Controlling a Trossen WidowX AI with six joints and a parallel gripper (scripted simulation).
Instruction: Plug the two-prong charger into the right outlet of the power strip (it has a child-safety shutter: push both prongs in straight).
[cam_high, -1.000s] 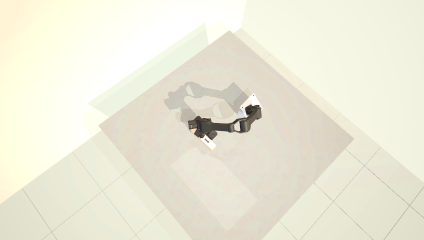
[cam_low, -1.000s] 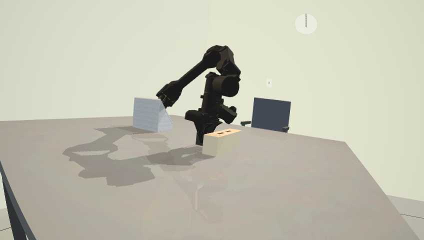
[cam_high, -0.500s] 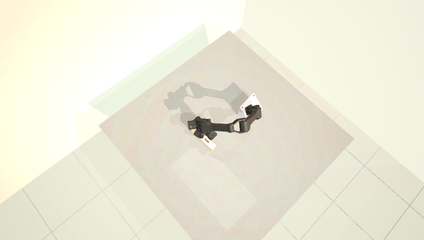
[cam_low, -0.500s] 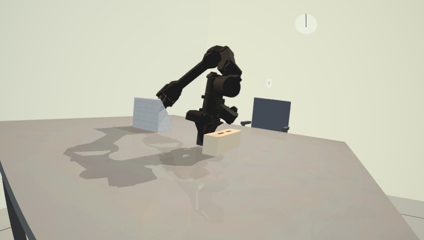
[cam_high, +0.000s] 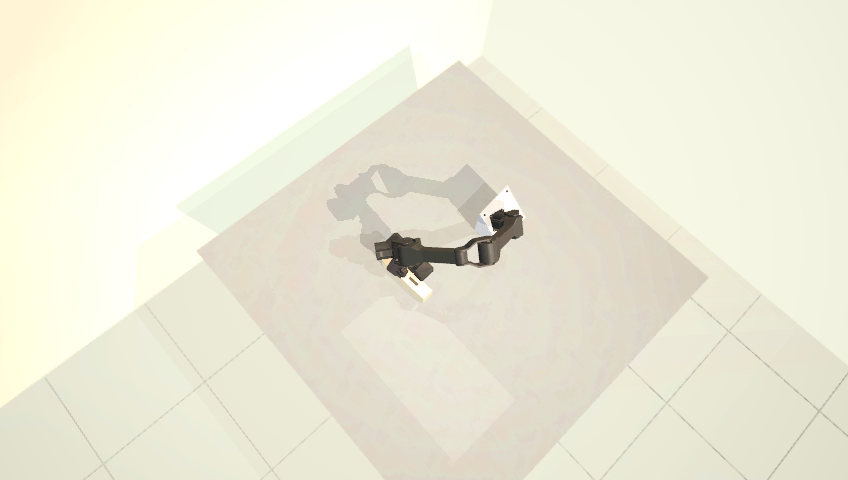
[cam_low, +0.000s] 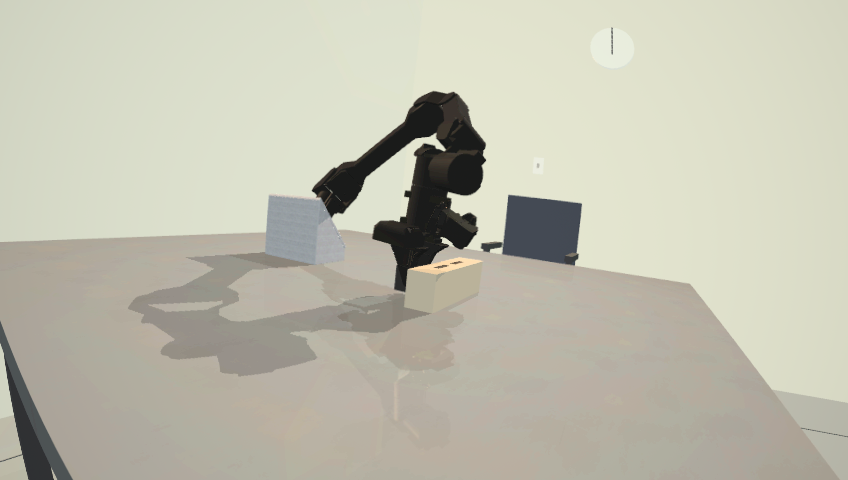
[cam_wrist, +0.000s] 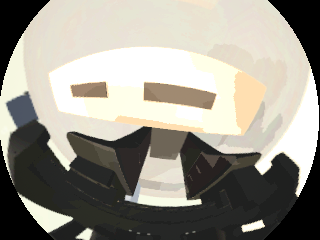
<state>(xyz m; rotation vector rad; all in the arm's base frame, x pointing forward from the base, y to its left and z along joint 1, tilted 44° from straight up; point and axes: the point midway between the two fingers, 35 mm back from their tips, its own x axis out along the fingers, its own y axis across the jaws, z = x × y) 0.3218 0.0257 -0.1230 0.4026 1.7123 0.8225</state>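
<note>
Right now the dark two-prong charger is 20 mm ahead of my gripper tip and 10 mm above it.
</note>
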